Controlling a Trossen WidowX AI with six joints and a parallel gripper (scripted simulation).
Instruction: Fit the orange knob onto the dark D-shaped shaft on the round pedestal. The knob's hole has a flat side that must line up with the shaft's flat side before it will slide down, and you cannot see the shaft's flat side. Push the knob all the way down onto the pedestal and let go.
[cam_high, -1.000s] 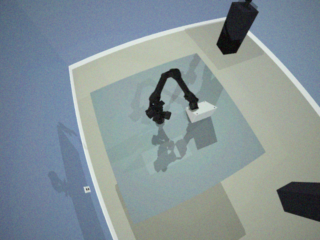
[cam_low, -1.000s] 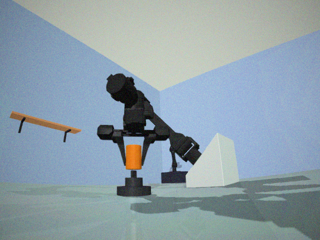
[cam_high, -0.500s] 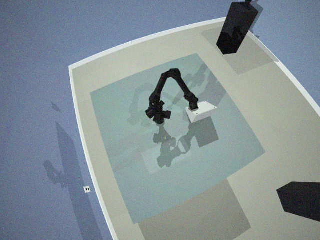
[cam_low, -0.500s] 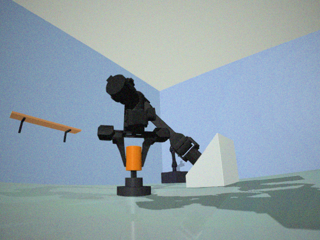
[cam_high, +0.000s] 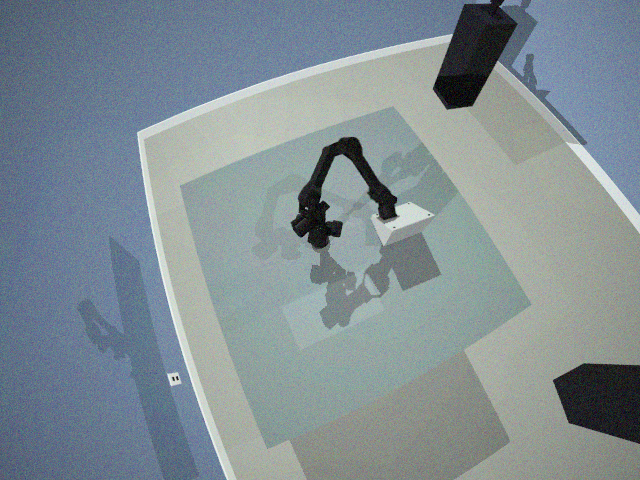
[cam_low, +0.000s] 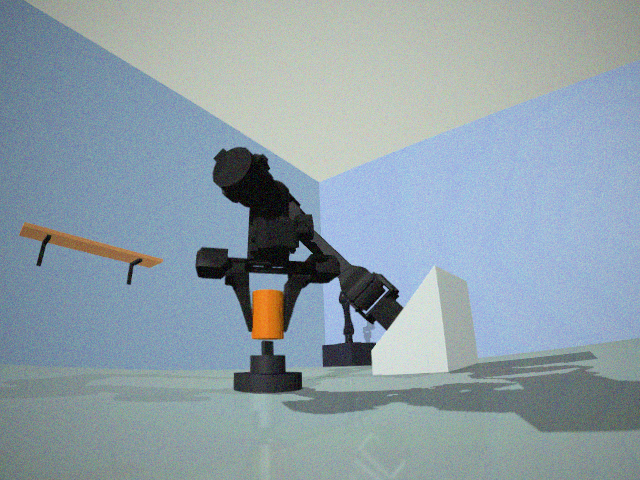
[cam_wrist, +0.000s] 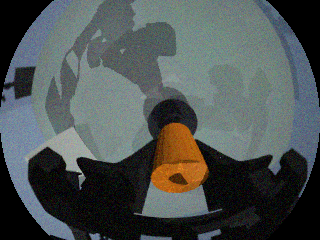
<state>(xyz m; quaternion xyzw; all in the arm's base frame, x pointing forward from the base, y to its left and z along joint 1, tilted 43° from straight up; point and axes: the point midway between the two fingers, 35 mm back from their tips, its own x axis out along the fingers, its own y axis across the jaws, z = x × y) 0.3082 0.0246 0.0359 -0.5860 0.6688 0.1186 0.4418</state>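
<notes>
My gripper tip is now 20 mm below the orange knob. The rest, counted from my gripper tip: round dark pedestal (40 mm below).
</notes>
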